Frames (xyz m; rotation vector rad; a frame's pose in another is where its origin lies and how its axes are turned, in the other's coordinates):
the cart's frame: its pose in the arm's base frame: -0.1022 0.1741 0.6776 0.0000 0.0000 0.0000
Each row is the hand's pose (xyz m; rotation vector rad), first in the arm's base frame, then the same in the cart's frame.
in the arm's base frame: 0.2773 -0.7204 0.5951 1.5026 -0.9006 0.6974
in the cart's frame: 0.3795 -0.8945 -0.0825 1.5026 -0.9006 0.6974
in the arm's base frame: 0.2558 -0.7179 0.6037 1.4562 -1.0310 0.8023
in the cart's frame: 0.3580 -0.8920 -0.0739 1.4562 -1.0310 0.8023
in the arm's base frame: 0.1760 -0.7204 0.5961 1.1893 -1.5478 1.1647
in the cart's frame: 0.2782 -0.8945 -0.0815 1.1893 -1.5478 1.1647
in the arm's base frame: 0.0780 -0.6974 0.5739 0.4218 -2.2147 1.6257
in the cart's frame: 0.1802 -0.8715 -0.1037 0.4218 -2.2147 1.6257
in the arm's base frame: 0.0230 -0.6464 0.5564 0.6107 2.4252 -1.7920
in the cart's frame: 0.1252 -0.8205 -0.1212 0.6107 2.4252 -1.7920
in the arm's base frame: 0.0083 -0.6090 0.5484 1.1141 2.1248 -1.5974
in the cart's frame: 0.1105 -0.7831 -0.1292 1.1141 2.1248 -1.5974
